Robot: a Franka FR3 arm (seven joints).
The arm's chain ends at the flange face. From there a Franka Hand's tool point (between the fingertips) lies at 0.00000 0.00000 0.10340 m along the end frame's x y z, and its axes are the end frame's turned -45 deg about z.
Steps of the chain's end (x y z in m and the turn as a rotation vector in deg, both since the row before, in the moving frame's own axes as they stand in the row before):
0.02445 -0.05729 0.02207 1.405 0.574 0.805
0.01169 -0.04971 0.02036 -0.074 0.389 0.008
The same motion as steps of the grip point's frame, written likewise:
0.06033 -0.02426 0.02203 0.588 1.399 0.805
0.04382 -0.02629 0.02036 -0.327 0.223 0.008

